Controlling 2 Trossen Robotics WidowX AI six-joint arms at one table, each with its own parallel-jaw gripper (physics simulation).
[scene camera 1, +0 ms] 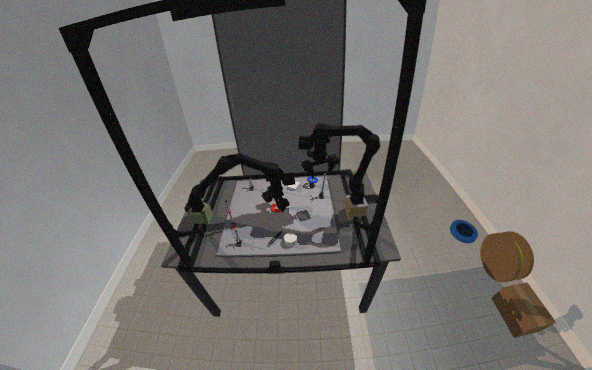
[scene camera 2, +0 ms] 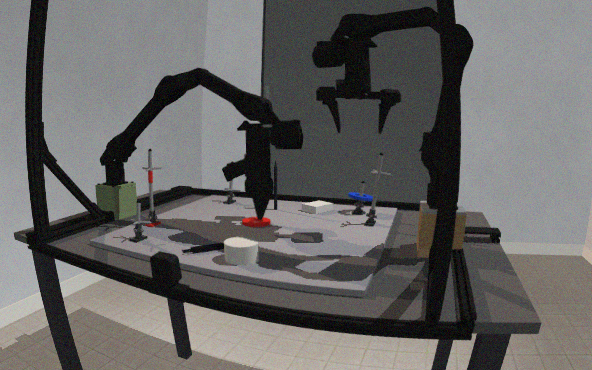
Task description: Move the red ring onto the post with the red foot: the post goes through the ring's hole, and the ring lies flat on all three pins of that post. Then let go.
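Places are measured from the left arm's base along level axes (x ahead, y left, z up), in centimetres.
Where they show: left gripper, between the fingertips: (scene camera 2: 259, 214); right gripper, between the fingertips: (scene camera 1: 320, 176) (scene camera 2: 359, 133); left arm's base, origin of its link: (scene camera 1: 198, 208) (scene camera 2: 115, 183); right arm's base, origin of its link: (scene camera 1: 356, 200).
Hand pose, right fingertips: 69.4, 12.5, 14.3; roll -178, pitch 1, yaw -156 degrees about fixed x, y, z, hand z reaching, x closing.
Things, the pixels of their top centre, and the offset from my right fingertips, as dx, dy, dz. "spot": a spot on its surface instead. Level surfaces: height alone.
- red ring, centre of its top: (scene camera 2: 256, 220) (scene camera 1: 276, 207) -25.6, -1.0, -22.0
- grey board, height of its surface: dz -22.8
- post with the red foot, a spot on its surface: (scene camera 2: 150, 177) (scene camera 1: 229, 211) spot: -47.1, -17.3, -10.5
- blue ring, centre of its top: (scene camera 2: 360, 193) (scene camera 1: 312, 178) -5.4, +21.2, -17.3
- tall grey post, a spot on its surface: (scene camera 2: 376, 192) spot: +1.7, +10.3, -14.7
- white cylinder, centre of its top: (scene camera 2: 241, 241) (scene camera 1: 290, 237) -14.6, -25.4, -19.4
- black tool, centre of its top: (scene camera 2: 208, 245) -23.3, -24.4, -21.8
- white block, centre of its top: (scene camera 2: 317, 203) -17.5, +19.2, -20.9
The red ring (scene camera 1: 273, 208) (scene camera 2: 250, 222) lies flat near the middle of the grey board (scene camera 1: 327, 248) (scene camera 2: 357, 288). The post with the red foot (scene camera 1: 228, 212) (scene camera 2: 150, 177) stands upright at the board's left, with a red band below its pins and no ring on it. My left gripper (scene camera 1: 276, 204) (scene camera 2: 267, 213) is open, pointing down, low over the red ring; one fingertip overlaps the ring in scene camera 2, and whether it touches is unclear. My right gripper (scene camera 1: 322, 169) (scene camera 2: 360, 132) is open and empty, high above the board's back right.
A blue ring (scene camera 1: 312, 179) (scene camera 2: 361, 197) sits on a short post at back right, beside a tall grey post (scene camera 2: 376, 192). Short posts (scene camera 2: 139, 220) (scene camera 2: 230, 192) stand front left and back left. A white cylinder (scene camera 1: 290, 240) (scene camera 2: 241, 251), black tool (scene camera 2: 204, 248) and white block (scene camera 2: 317, 206) lie around.
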